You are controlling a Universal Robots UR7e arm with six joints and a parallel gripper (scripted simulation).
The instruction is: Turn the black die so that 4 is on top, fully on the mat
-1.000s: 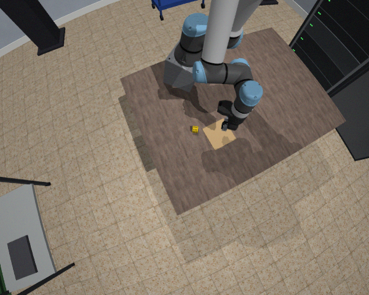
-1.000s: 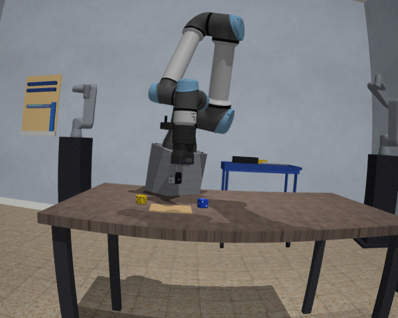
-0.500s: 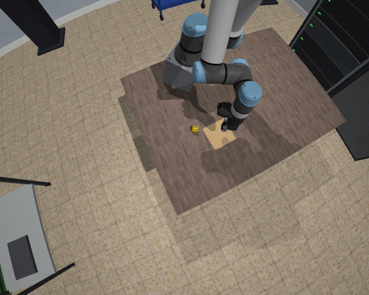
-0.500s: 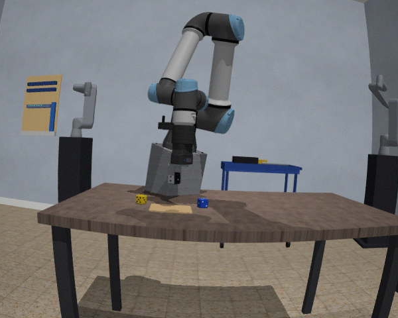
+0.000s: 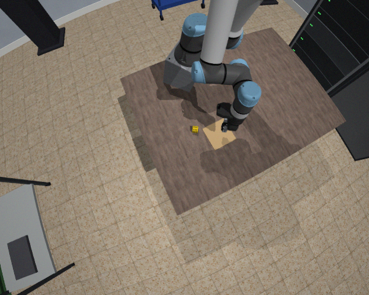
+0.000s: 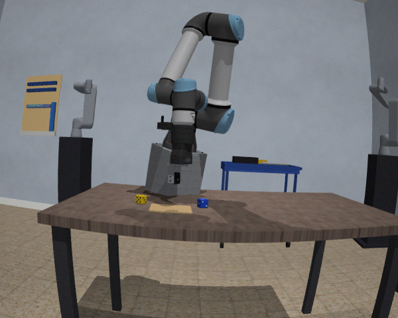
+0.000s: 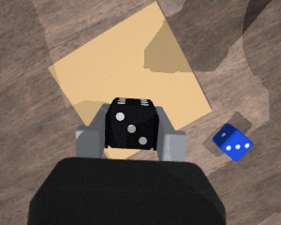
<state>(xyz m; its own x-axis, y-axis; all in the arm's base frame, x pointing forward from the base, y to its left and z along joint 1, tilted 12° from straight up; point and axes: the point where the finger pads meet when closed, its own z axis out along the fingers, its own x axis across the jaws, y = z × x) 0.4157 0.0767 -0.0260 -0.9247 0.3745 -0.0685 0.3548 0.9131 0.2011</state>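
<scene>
My hand is right at the black die. The rest, counted from my hand: blue die (100 mm behind, 90 mm to the left, 90 mm below); then tan mat (110 mm below, 10 mm to the right); then yellow die (130 mm to the right, 90 mm below, 60 mm behind).
</scene>
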